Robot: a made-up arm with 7 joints.
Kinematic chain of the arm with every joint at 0, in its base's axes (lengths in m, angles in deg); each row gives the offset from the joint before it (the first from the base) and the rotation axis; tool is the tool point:
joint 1: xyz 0 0 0.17 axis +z
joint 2: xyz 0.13 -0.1 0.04 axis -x
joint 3: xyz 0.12 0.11 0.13 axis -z
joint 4: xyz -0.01 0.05 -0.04 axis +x
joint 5: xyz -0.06 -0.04 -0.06 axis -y
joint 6: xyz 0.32 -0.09 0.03 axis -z
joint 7: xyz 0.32 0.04 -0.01 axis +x
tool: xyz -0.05 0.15 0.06
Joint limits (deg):
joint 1: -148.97..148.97
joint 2: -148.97..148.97
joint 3: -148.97..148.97
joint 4: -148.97..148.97
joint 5: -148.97..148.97
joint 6: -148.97..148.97
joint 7: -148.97..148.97
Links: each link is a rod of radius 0.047 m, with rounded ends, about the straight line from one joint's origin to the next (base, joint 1, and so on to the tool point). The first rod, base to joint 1, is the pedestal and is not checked.
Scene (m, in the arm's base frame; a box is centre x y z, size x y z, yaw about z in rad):
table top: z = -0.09
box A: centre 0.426 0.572 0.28 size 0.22 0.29 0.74 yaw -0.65
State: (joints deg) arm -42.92 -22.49 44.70 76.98 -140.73 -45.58 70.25
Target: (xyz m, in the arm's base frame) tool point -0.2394 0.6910 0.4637
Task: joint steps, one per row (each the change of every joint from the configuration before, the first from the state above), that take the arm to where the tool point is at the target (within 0.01 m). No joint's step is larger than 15 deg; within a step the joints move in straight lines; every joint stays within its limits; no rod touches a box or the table.
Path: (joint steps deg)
1: 2.93 -13.34 -7.27 -10.87 0.50 -3.99 13.19
2: 2.93 -13.34 -7.26 -10.87 0.50 -3.99 13.19
3: 2.93 -13.33 -7.27 -10.87 0.49 -3.99 13.20
4: 2.94 -13.34 -7.27 -10.87 0.50 -3.99 13.19
5: 2.93 -13.34 -7.26 -10.87 0.50 -4.00 13.19
6: 10.73 12.54 4.38 11.14 -1.26 7.46 -9.15
7: 10.74 12.54 4.38 11.13 -1.25 7.45 -9.14
8: 10.73 12.54 4.38 11.13 -1.26 7.46 -9.14
9: 10.74 12.54 4.38 11.13 -1.25 7.45 -9.15
10: 10.74 12.53 4.38 11.13 -1.26 7.46 -9.14
11: 10.73 12.54 4.38 11.13 -1.25 7.45 -9.15

